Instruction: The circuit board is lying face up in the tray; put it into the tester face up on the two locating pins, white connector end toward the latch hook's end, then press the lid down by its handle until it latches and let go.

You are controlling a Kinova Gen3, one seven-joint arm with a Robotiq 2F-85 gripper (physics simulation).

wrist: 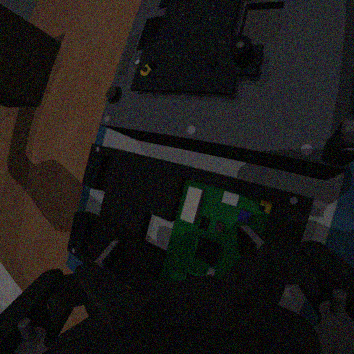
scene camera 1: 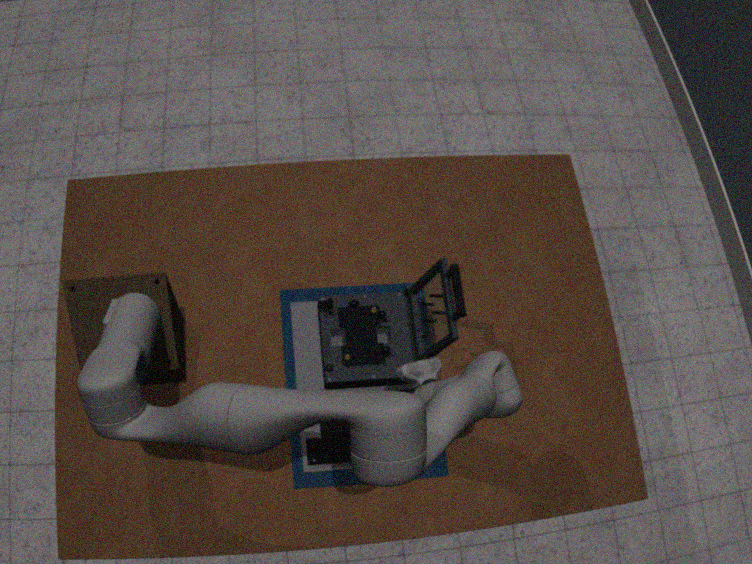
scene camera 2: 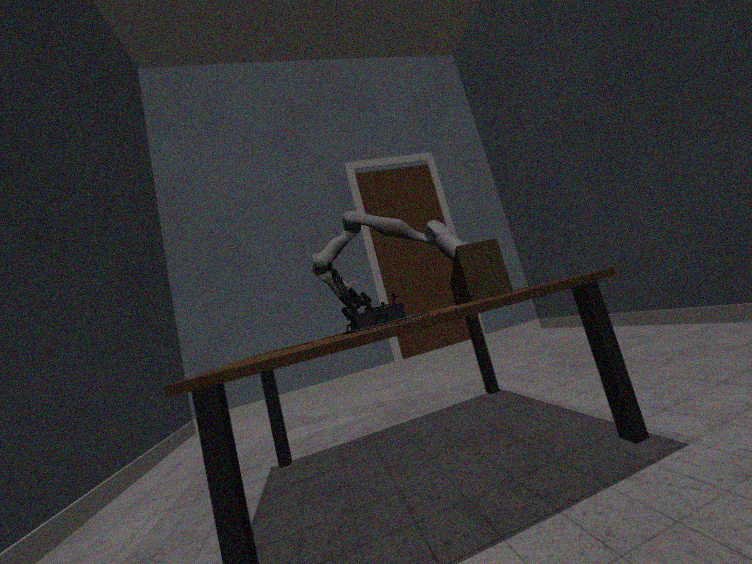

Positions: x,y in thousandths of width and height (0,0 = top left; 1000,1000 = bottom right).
Labels:
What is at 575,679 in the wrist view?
A green circuit board.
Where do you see a black pin plate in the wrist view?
At 544,151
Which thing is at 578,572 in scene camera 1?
A tester lid.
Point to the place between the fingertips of my gripper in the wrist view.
At 510,694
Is my gripper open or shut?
Open.

